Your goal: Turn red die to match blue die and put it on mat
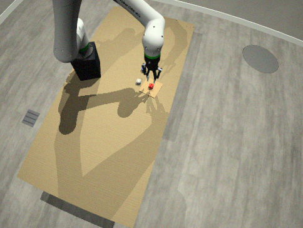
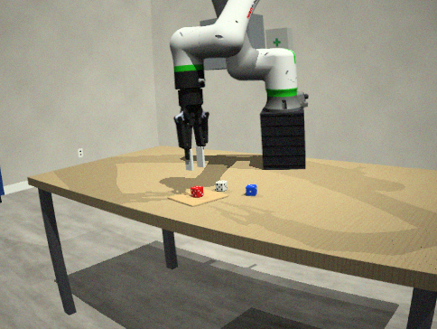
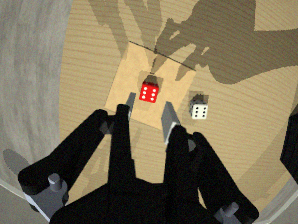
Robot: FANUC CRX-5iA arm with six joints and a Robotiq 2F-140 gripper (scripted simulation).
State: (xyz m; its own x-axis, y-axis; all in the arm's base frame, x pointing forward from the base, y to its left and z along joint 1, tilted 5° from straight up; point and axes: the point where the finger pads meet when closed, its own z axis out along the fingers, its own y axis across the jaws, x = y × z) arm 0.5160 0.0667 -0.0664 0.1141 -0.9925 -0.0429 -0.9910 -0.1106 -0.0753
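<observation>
Now: the red die 110 mm below my hand. Also, from my hand: blue die: 120 mm behind, 120 mm to the left, 110 mm below; tan mat: 120 mm below; white die: 100 mm behind, 110 mm below.
</observation>
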